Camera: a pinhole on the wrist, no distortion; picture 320 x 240 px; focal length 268.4 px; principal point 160.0 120.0 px. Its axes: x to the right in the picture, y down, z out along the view. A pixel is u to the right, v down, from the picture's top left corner.
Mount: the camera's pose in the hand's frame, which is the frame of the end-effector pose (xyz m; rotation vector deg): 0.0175 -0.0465 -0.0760 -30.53 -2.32 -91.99
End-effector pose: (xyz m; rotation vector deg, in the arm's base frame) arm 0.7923 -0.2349 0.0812 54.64 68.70 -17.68
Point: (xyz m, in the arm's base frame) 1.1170 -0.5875 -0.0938
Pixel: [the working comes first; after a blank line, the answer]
In the camera's frame: 0.2203 0.0043 0.5275

272 122
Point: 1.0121 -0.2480 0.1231
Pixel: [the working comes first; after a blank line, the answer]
In the camera's frame: -0.1076 -0.0671 0.2810

57 56
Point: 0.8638 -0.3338 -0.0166
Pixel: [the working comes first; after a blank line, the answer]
In the camera's frame: 0.0776 0.0121 0.1898

270 137
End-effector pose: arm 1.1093 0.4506 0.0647 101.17 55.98 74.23
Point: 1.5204 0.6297 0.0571
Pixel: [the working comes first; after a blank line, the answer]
In the camera's frame: 0.1389 0.0782 0.4805

238 164
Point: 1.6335 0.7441 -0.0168
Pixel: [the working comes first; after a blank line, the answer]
In the camera's frame: 0.2707 0.1469 0.5767

286 188
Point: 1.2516 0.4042 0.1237
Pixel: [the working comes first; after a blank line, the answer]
In the camera's frame: -0.0582 -0.0807 0.2286

92 25
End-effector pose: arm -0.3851 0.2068 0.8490 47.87 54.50 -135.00
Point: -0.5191 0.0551 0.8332
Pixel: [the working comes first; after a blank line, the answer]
In the camera's frame: 0.0134 0.0370 0.2616

174 158
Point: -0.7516 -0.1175 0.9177
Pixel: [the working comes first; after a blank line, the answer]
In the camera's frame: 0.1670 0.1029 0.5127

247 174
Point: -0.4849 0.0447 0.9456
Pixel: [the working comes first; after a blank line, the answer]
In the camera's frame: 0.0576 -0.0714 0.2763

216 51
